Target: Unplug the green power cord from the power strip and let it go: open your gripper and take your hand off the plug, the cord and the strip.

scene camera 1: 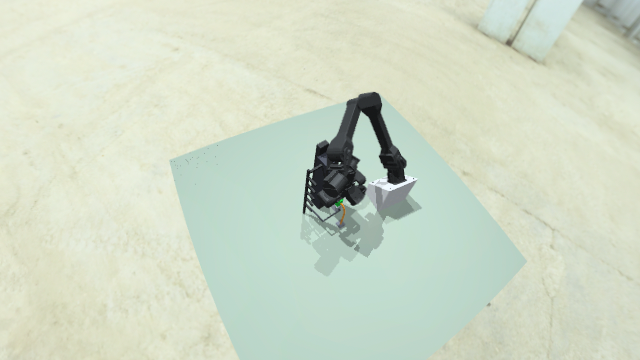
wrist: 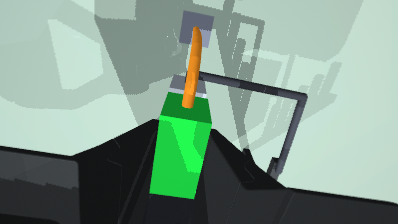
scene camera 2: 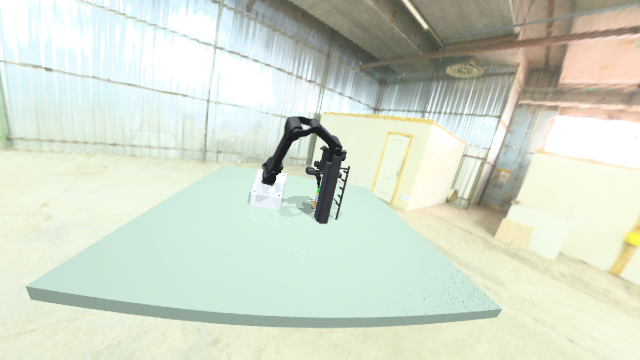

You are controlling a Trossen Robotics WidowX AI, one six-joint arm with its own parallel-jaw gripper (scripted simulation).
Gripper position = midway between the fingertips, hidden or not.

Observation:
I see my gripper (scene camera 1: 338, 200) and a grey block (wrist: 205, 22).
My gripper is seen too in the wrist view (wrist: 183, 132).

